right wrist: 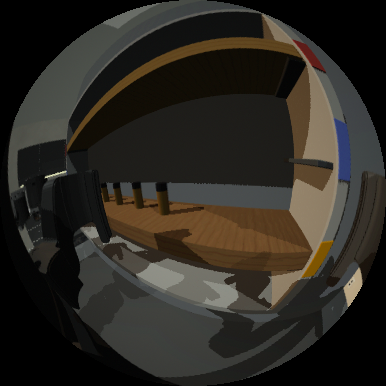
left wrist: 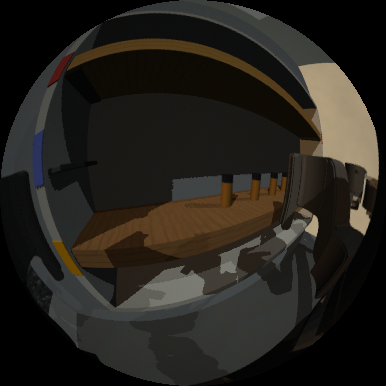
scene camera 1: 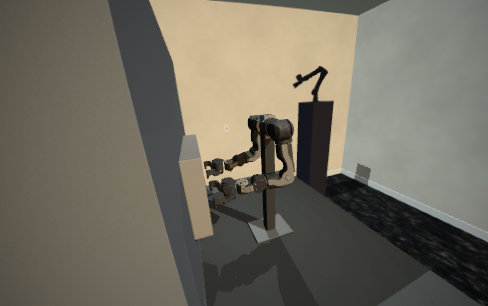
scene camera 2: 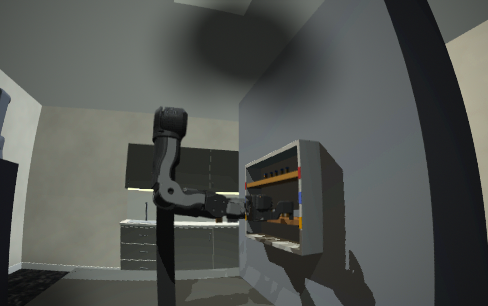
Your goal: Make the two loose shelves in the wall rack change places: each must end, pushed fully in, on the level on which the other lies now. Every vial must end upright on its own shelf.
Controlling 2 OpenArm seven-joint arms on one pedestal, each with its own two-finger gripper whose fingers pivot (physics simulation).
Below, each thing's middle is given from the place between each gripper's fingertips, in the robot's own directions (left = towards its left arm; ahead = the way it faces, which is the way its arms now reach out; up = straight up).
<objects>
The rack case (scene camera 2: 310,184) is 15 cm to the right of my left hand, 6 cm ahead of it and 4 cm above it.
I see my right gripper 16 cm to the right of the rack case, 6 cm short of it and 4 cm below it.
</objects>
